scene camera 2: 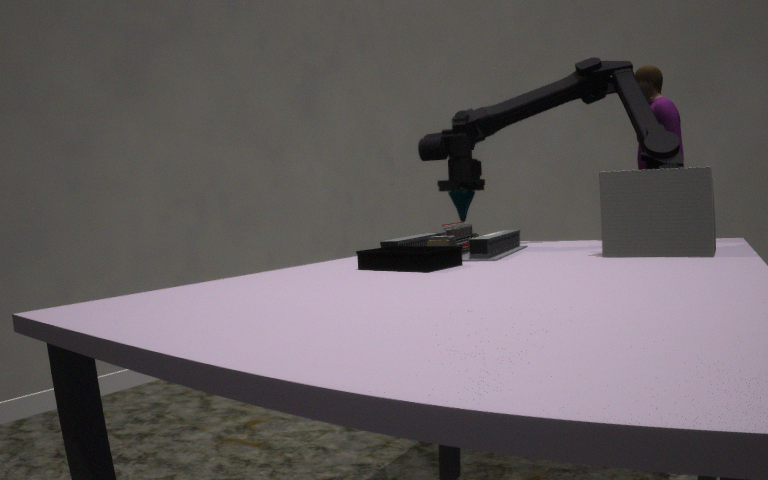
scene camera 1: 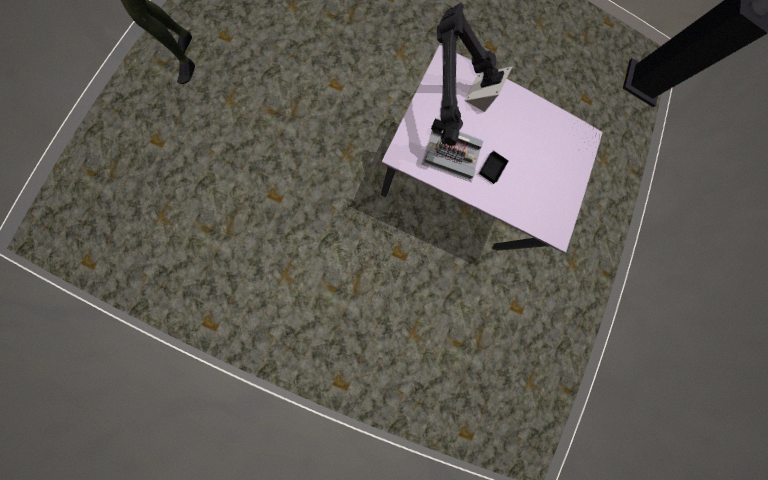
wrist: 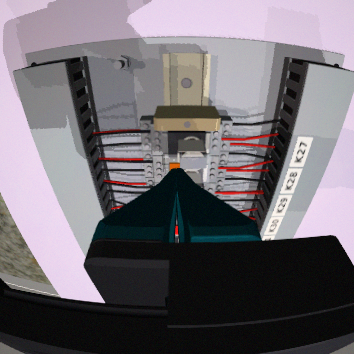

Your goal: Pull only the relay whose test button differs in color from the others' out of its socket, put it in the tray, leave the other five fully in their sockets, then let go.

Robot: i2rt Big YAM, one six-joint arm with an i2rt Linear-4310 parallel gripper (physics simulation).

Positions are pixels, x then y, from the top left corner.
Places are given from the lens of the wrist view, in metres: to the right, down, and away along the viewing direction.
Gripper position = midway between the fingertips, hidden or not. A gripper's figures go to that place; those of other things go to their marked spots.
my gripper (wrist: 176, 176): 0.00, 0.00, 0.13
grey panel (wrist: 244, 78): 0.05, -0.08, 0.16
tan end block (wrist: 166, 117): -0.01, -0.04, 0.14
The marked spots on the tan end block and the grey panel are 0.07 m apart.
